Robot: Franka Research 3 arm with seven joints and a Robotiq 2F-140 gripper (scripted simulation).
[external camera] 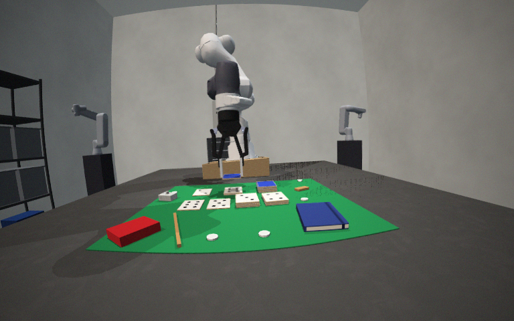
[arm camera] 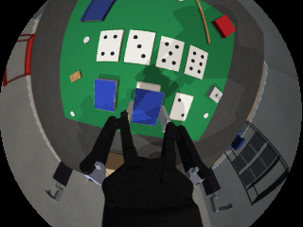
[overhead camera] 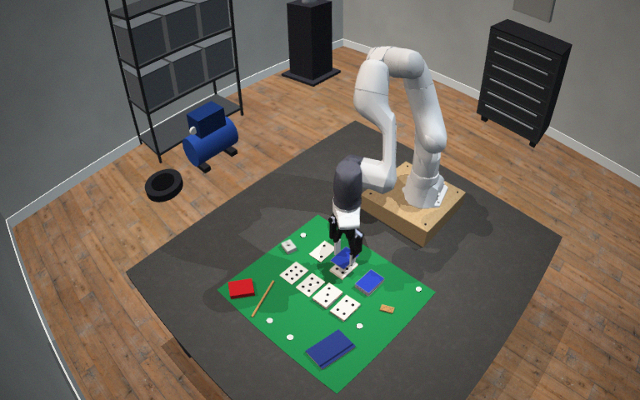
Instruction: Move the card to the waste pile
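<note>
Right now my hand is 11 cm to the left of the white card, 8 cm above it and 1 cm past it. Also, from my hand: red block: 33 cm ahead, 22 cm to the right, 7 cm below; wooden stick: 30 cm ahead, 13 cm to the right, 8 cm below; small grey box: 22 cm to the right, 7 cm below, 6 cm ahead.
</note>
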